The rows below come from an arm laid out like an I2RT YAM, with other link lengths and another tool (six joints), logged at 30 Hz.
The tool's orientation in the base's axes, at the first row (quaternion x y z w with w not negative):
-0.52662 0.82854 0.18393 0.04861
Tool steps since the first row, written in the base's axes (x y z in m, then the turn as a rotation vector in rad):
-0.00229 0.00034 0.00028 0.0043 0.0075 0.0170
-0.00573 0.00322 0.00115 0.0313 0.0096 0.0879
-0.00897 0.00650 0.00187 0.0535 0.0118 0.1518
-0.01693 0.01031 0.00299 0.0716 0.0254 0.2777
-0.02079 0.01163 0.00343 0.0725 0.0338 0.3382
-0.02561 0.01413 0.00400 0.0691 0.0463 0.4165
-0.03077 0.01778 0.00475 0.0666 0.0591 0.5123
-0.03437 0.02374 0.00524 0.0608 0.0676 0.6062
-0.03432 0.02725 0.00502 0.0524 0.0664 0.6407
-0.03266 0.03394 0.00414 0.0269 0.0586 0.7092
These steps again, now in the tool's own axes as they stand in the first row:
0.00064 0.00224 0.00012 -0.0130 0.0033 -0.0136
-0.00054 0.00661 0.00073 -0.0461 -0.0020 -0.0817
-0.00212 0.01092 0.00159 -0.0753 -0.0047 -0.1427
-0.00217 0.01973 0.00281 -0.1294 0.0163 -0.2567
-0.00172 0.02378 0.00331 -0.1536 0.0340 -0.3099
-0.00189 0.02916 0.00422 -0.1843 0.0616 -0.3777
-0.00294 0.03532 0.00541 -0.2204 0.0929 -0.4617
-0.00659 0.04090 0.00748 -0.2508 0.1251 -0.5451
-0.00955 0.04213 0.00893 -0.2556 0.1409 -0.5766
-0.01576 0.04295 0.01194 -0.2565 0.1780 -0.6400

